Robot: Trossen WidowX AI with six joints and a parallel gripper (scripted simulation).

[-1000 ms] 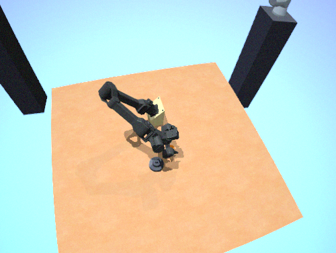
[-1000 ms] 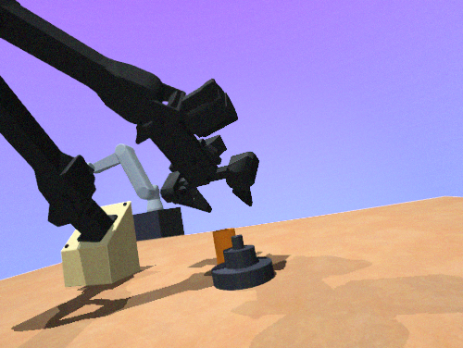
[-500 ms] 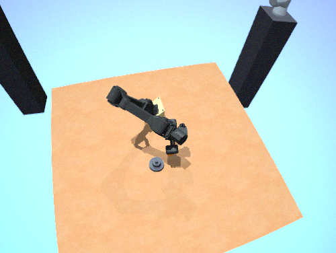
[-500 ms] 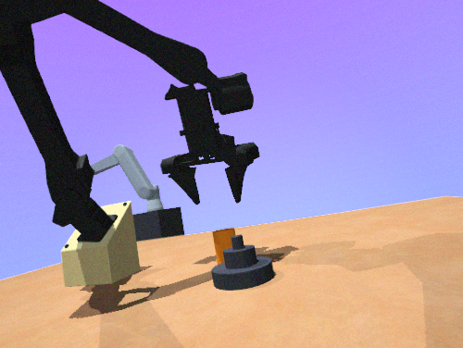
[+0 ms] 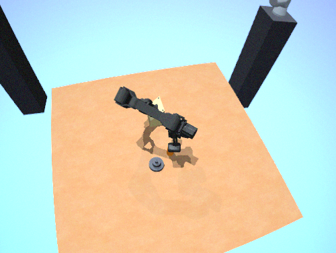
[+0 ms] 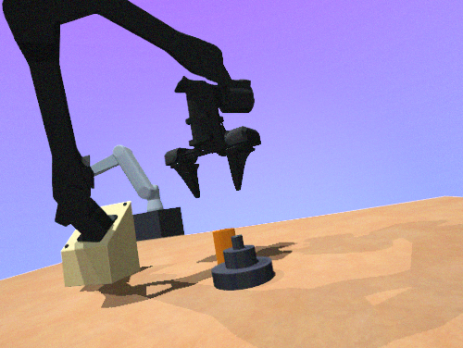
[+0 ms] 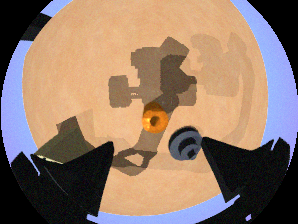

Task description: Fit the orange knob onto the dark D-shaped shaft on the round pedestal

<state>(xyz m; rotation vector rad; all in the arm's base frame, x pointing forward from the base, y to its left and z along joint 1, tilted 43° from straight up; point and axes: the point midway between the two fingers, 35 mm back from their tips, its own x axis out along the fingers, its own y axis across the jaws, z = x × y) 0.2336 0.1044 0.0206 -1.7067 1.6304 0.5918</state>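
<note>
The orange knob lies 90 mm below my gripper tip. Round my gripper tip: dark round pedestal 70 mm ahead, 90 mm to the right, 90 mm below.
</note>
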